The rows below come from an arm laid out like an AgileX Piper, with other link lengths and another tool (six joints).
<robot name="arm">
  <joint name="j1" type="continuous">
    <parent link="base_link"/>
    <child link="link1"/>
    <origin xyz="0 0 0.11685"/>
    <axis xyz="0 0 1"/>
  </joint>
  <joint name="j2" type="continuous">
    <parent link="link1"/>
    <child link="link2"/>
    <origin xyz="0 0 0" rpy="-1.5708 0 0"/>
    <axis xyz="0 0 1"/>
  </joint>
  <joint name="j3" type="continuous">
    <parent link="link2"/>
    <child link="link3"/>
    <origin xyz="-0.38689 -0.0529 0"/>
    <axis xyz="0 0 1"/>
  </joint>
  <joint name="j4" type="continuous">
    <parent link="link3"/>
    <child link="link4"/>
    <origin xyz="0.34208 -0.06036 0" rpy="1.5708 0 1.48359"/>
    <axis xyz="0 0 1"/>
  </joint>
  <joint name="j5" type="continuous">
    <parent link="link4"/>
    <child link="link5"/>
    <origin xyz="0 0 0" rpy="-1.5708 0 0"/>
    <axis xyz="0 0 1"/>
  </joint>
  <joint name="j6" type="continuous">
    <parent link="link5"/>
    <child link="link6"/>
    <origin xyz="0 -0.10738 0" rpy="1.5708 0 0"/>
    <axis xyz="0 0 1"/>
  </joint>
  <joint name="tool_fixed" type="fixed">
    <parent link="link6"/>
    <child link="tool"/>
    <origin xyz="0.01 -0.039 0.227" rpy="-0.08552 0 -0.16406"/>
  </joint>
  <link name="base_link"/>
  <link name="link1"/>
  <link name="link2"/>
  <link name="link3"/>
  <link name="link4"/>
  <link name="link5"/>
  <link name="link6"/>
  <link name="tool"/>
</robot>
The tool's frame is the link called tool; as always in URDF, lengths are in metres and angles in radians. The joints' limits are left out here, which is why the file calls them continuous.
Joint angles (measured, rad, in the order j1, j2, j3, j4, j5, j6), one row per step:
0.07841 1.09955 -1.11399 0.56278 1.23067 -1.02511
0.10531 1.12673 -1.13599 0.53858 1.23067 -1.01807
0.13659 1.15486 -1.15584 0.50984 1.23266 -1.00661
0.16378 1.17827 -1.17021 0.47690 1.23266 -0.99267
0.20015 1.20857 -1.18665 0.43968 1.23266 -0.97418
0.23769 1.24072 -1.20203 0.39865 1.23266 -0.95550
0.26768 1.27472 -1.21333 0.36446 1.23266 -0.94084
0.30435 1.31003 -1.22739 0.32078 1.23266 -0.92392
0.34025 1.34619 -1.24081 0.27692 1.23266 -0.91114
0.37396 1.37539 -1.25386 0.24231 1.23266 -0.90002
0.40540 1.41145 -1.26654 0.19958 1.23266 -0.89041
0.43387 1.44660 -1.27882 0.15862 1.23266 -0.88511
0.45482 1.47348 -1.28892 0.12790 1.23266 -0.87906
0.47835 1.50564 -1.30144 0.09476 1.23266 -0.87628
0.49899 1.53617 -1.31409 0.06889 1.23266 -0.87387
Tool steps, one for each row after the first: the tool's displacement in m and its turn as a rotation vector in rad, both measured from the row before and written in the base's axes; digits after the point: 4 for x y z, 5 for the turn. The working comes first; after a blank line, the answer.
Tool pose at each row, in the base's axes (x y z in m, rotation vector in rad; the steps are taken from these numbers as rounded here):
0.3658 0.1680 0.2923 -1.43737 2.03960 0.41464
0.3710 0.1720 0.2896 -1.47141 2.04305 0.40674
0.3748 0.1766 0.2843 -1.50997 2.05147 0.40023
0.3782 0.1783 0.2780 -1.54259 2.06520 0.38610
0.3817 0.1827 0.2694 -1.58396 2.08059 0.37370
0.3853 0.1868 0.2594 -1.62946 2.09743 0.35652
0.3892 0.1901 0.2473 -1.67005 2.11740 0.34445
0.3933 0.1937 0.2355 -1.72056 2.13402 0.31996
0.3975 0.1974 0.2232 -1.77601 2.14628 0.29118
0.4005 0.2029 0.2146 -1.82449 2.14874 0.26678
0.4053 0.2058 0.2026 -1.87932 2.15676 0.23213
0.4105 0.2084 0.1912 -1.93505 2.15979 0.19519
0.4146 0.2105 0.1829 -1.97428 2.16221 0.16619
0.4196 0.2138 0.1733 -2.02282 2.15953 0.13336
0.4241 0.2181 0.1646 -2.06465 2.15575 0.10805

0.0052 0.0040 -0.0027 -0.02189 0.00667 0.01911
0.0038 0.0046 -0.0053 -0.02574 0.01240 0.02065
0.0034 0.0017 -0.0063 -0.02922 0.01101 0.01328
0.0035 0.0044 -0.0086 -0.03329 0.01582 0.01852
0.0036 0.0041 -0.0100 -0.03824 0.01601 0.01948
0.0039 0.0033 -0.0121 -0.03488 0.01976 0.01607
0.0041 0.0036 -0.0118 -0.04380 0.01485 0.02105
0.0042 0.0037 -0.0123 -0.04599 0.01236 0.02464
0.0030 0.0055 -0.0086 -0.03579 0.00676 0.02438
0.0048 0.0029 -0.0120 -0.04655 0.00830 0.02442
0.0052 0.0026 -0.0114 -0.04571 0.00563 0.02627
0.0041 0.0021 -0.0083 -0.03384 0.00337 0.01787
0.0050 0.0033 -0.0096 -0.03782 0.00326 0.02439
0.0045 0.0043 -0.0087 -0.03070 0.00415 0.02154

